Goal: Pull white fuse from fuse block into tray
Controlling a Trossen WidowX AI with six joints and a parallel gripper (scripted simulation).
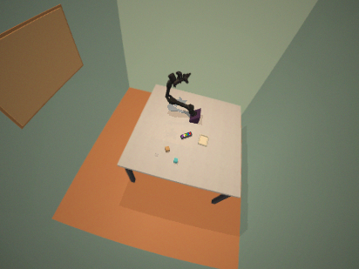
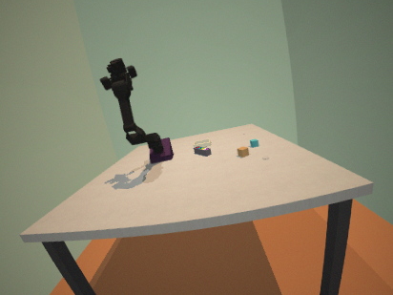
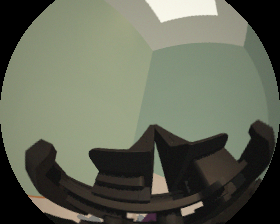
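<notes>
Right now the white fuse is 410 mm ahead of my gripper tip, 40 mm to the left of it and 570 mm below it. The rest, counted from my gripper tip: shallow tan tray (430 mm ahead, 270 mm to the left, 590 mm below); then teal cube (730 mm ahead, 30 mm to the right, 570 mm below).
</notes>
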